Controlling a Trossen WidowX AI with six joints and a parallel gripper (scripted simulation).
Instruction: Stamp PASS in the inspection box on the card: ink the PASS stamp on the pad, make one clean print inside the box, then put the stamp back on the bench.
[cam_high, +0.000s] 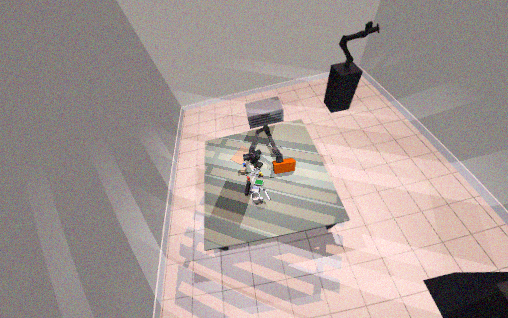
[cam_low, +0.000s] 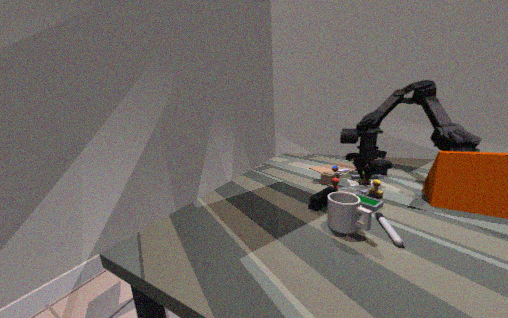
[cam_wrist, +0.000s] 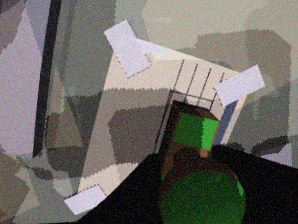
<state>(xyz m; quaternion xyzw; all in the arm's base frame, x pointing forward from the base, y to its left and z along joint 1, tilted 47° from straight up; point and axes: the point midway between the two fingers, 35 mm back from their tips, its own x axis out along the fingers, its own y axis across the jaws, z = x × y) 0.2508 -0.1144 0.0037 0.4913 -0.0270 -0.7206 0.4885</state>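
Now: gripper tip right at the green-knobbed stamp. The rest, counted from my gripper tip: yellow-knobbed stamp (120 mm to the left, 40 mm behind); blue stamp (120 mm ahead, 30 mm to the right); tan card (20 mm below, 10 mm to the right, 10 mm ahead).
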